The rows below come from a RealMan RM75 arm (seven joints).
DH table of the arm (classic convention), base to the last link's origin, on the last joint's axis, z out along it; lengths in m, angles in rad. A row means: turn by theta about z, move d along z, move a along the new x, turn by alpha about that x. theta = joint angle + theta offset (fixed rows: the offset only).
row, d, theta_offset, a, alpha
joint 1, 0.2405, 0, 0, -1.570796
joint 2, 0, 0, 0, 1.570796
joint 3, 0.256, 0, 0, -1.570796
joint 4, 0, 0, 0, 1.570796
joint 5, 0.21, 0, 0, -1.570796
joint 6, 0, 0, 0, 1.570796
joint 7, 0.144, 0, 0, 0
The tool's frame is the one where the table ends.
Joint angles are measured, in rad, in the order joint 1, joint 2, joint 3, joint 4, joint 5, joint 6, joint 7. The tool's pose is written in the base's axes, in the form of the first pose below.
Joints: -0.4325, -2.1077, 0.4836, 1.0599, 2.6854, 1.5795, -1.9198
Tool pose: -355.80, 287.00, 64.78, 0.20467, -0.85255, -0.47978, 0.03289
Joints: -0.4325, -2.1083, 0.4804, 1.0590, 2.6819, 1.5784, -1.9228
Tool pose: -355.71, 287.16, 64.68, 0.20567, -0.85129, -0.48179, 0.02978
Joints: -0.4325, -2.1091, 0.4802, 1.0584, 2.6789, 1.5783, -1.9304
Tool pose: -355.30, 287.32, 64.22, 0.20553, -0.84958, -0.48500, 0.02720
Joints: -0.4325, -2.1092, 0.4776, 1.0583, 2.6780, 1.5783, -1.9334
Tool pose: -355.41, 287.26, 64.41, 0.20617, -0.84838, -0.48691, 0.02567
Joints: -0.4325, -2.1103, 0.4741, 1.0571, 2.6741, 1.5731, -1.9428
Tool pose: -355.57, 287.80, 64.30, 0.20897, -0.84512, -0.49157, 0.02174
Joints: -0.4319, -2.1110, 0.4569, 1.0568, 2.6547, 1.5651, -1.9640
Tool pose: -355.61, 289.27, 66.17, 0.21803, -0.83625, -0.50311, 0.00555
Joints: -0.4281, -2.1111, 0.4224, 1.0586, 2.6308, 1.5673, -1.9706
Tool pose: -356.77, 288.32, 70.04, 0.22755, -0.82730, -0.51336, -0.01625
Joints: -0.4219, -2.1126, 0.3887, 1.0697, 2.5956, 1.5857, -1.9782
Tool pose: -355.36, 286.52, 74.74, 0.23347, -0.81967, -0.52129, -0.04342
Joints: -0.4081, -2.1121, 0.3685, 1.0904, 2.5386, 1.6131, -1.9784
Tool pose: -351.67, 284.45, 81.50, 0.23897, -0.81691, -0.51971, -0.07381
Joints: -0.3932, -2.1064, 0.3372, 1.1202, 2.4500, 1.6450, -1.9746
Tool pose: -345.75, 284.00, 95.19, 0.25414, -0.81376, -0.50920, -0.11798
